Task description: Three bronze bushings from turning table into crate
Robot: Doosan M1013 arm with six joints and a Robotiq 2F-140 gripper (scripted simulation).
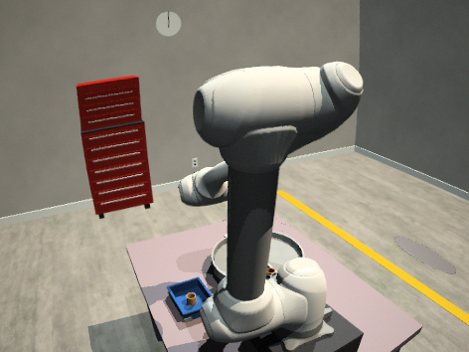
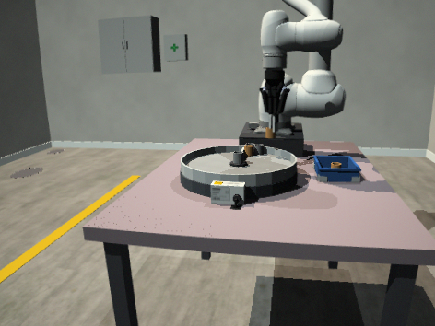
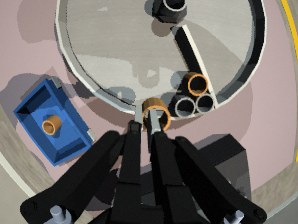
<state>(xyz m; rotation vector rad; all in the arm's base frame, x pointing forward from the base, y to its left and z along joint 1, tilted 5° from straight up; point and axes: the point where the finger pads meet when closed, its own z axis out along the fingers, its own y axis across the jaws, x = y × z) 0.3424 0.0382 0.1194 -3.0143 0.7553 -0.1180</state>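
Now: the blue crate 240 mm to the left of my hand, 160 mm below it and 10 mm ahead of it.
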